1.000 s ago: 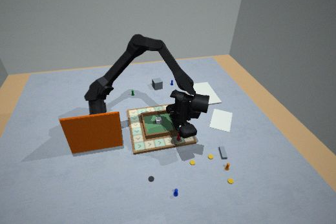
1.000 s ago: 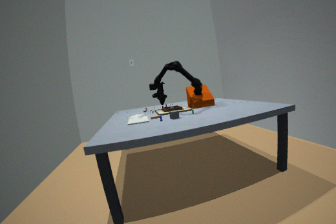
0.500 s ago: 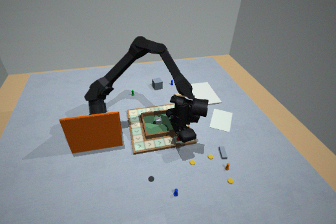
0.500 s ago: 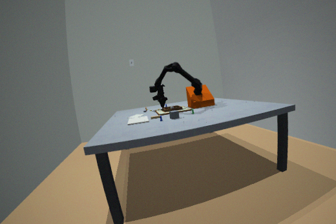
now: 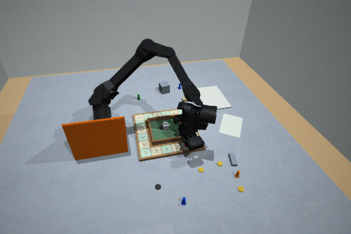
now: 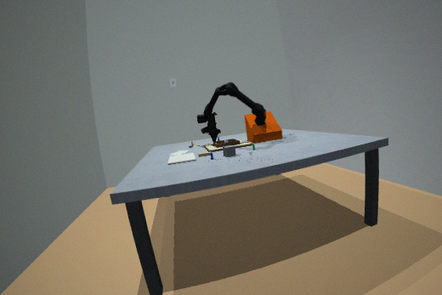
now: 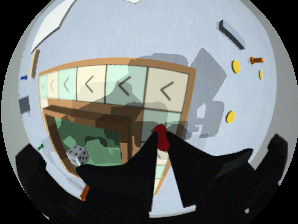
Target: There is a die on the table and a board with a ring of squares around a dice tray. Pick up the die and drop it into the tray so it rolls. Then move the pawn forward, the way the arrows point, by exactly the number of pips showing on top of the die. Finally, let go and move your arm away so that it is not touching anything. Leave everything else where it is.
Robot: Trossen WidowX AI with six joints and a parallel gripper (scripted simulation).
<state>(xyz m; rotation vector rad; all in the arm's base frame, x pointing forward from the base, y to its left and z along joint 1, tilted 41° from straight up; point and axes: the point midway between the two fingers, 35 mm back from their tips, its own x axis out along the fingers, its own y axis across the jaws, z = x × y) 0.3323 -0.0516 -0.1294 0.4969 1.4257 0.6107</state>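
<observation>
My gripper tip is now 60 mm past the green dice tray, 120 mm to the right of it and 10 mm above it. Also, from my gripper tip: grey bar (170 mm ahead, 120 mm to the right, 20 mm below); then red pawn (10 mm above); then white die (60 mm behind, 130 mm to the left).
</observation>
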